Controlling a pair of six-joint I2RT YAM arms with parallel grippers.
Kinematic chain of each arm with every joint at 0, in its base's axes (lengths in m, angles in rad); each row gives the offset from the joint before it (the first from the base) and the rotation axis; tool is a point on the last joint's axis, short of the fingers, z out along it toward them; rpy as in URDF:
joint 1: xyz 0 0 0.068 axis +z
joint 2: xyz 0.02 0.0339 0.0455 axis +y
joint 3: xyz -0.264 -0.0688 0 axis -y
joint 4: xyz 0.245 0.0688 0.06 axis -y
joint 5: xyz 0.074 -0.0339 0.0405 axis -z
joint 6: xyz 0.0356 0 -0.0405 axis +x
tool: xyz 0 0 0 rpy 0 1.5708 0
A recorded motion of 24 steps. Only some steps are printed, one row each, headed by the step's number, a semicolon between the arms.
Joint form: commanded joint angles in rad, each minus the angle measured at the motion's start. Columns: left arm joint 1, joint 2, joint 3, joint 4, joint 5, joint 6; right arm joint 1, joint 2, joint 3, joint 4, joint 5, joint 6.
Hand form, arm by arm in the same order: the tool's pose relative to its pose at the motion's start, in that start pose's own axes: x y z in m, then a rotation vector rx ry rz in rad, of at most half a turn. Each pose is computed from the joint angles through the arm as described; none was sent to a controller.
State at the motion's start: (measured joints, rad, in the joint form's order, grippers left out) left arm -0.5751 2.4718 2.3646 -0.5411 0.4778 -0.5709; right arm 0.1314 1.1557 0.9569 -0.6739 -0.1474 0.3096
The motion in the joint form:
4: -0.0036 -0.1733 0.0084 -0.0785 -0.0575 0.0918; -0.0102 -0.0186 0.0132 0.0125 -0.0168 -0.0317
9: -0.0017 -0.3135 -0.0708 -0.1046 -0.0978 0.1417; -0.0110 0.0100 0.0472 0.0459 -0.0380 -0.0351
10: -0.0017 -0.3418 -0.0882 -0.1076 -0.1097 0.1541; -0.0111 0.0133 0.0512 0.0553 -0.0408 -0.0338
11: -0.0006 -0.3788 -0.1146 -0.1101 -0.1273 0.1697; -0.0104 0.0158 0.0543 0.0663 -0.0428 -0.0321
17: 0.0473 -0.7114 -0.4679 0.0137 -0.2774 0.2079; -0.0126 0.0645 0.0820 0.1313 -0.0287 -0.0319
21: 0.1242 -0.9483 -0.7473 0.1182 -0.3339 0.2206; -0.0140 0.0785 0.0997 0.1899 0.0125 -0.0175
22: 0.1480 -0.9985 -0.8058 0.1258 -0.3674 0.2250; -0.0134 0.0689 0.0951 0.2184 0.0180 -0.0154
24: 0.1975 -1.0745 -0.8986 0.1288 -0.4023 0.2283; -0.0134 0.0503 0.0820 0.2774 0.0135 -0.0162
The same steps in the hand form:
4: -0.0205 -0.0568 -0.0709 -0.0010 -0.1071 0.1383; -0.0049 0.0009 -0.0081 -0.0227 -0.0401 -0.0310
9: -0.0198 -0.0811 -0.1161 -0.0244 -0.1563 0.1997; -0.0165 0.0050 -0.0075 -0.0533 -0.0710 -0.0408
10: -0.0190 -0.0855 -0.1250 -0.0323 -0.1685 0.2145; -0.0184 0.0057 -0.0075 -0.0587 -0.0797 -0.0413
11: -0.0176 -0.0899 -0.1361 -0.0461 -0.1842 0.2315; -0.0202 0.0065 -0.0075 -0.0644 -0.0898 -0.0422
17: 0.0046 -0.0935 -0.2186 -0.1704 -0.3682 0.2686; -0.0341 0.0085 0.0001 -0.0619 -0.1362 -0.0469
21: 0.0325 -0.0733 -0.2718 -0.2518 -0.4875 0.2571; -0.0449 0.0100 -0.0007 -0.0408 -0.2076 -0.0375
22: 0.0400 -0.0654 -0.2832 -0.3000 -0.5143 0.2439; -0.0466 0.0109 -0.0033 -0.0459 -0.2408 -0.0400
24: 0.0527 -0.0491 -0.3004 -0.3732 -0.5428 0.2121; -0.0492 0.0126 -0.0080 -0.0688 -0.3004 -0.0506

